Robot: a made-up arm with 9 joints. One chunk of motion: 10 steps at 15 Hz.
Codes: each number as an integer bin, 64 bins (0 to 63) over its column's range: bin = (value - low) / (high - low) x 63, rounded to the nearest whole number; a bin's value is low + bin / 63 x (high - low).
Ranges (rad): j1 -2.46..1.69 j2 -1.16..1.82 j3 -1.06..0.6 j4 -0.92..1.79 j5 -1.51..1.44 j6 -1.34..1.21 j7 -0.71..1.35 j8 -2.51..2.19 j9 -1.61..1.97
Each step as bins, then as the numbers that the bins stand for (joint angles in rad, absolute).
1 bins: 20 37 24 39 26 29 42 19 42
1 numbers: -1.1425 0.5902 -0.4276 0.7576 -0.2925 -0.1662 0.6633 -1.0925 0.7767
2 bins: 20 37 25 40 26 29 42 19 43
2 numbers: -1.1425 0.5902 -0.4013 0.8006 -0.2925 -0.1662 0.6633 -1.0925 0.8335
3 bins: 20 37 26 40 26 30 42 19 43
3 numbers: -1.1425 0.5902 -0.3749 0.8006 -0.2925 -0.1257 0.6633 -1.0925 0.8335
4 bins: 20 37 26 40 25 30 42 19 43
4 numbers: -1.1425 0.5902 -0.3749 0.8006 -0.3394 -0.1257 0.6633 -1.0925 0.8335
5 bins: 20 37 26 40 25 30 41 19 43
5 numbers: -1.1425 0.5902 -0.3749 0.8006 -0.3394 -0.1257 0.6306 -1.0925 0.8335
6 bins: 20 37 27 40 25 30 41 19 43
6 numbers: -1.1425 0.5902 -0.3486 0.8006 -0.3394 -0.1257 0.6306 -1.0925 0.8335
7 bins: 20 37 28 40 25 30 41 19 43
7 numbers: -1.1425 0.5902 -0.3222 0.8006 -0.3394 -0.1257 0.6306 -1.0925 0.8335
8 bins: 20 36 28 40 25 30 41 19 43
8 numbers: -1.1425 0.5429 -0.3222 0.8006 -0.3394 -0.1257 0.6306 -1.0925 0.8335
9 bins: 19 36 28 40 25 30 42 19 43
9 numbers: -1.2084 0.5429 -0.3222 0.8006 -0.3394 -0.1257 0.6633 -1.0925 0.8335
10 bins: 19 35 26 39 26 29 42 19 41
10 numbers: -1.2084 0.4956 -0.3749 0.7576 -0.2925 -0.1662 0.6633 -1.0925 0.7198
